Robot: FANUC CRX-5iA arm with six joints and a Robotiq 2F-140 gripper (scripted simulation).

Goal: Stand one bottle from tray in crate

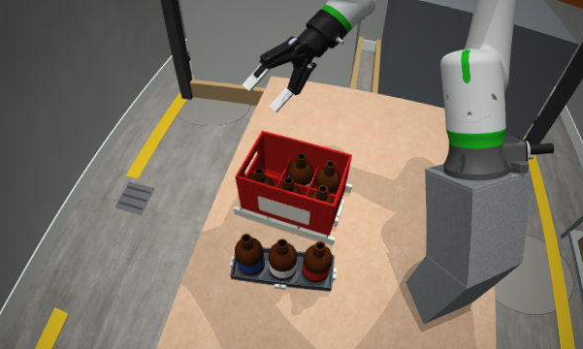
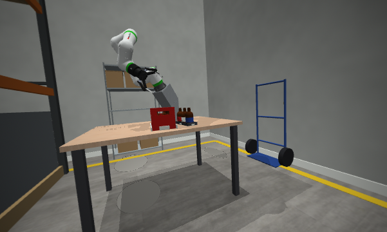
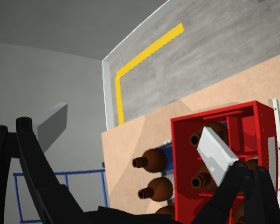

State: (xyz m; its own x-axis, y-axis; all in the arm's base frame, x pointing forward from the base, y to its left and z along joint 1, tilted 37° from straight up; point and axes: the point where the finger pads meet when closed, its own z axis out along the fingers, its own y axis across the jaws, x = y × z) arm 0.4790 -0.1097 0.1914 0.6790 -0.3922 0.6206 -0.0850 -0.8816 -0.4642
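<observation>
My hand is 80 mm past the white-banded bottle, 280 mm to the right of it and 280 mm above it. From my hand the other things lie so: red-labelled bottle 170 mm behind, 280 mm to the left, 280 mm below; tray 80 mm behind, 280 mm to the left, 350 mm below; crate 90 mm behind, 50 mm to the left, 280 mm below.
</observation>
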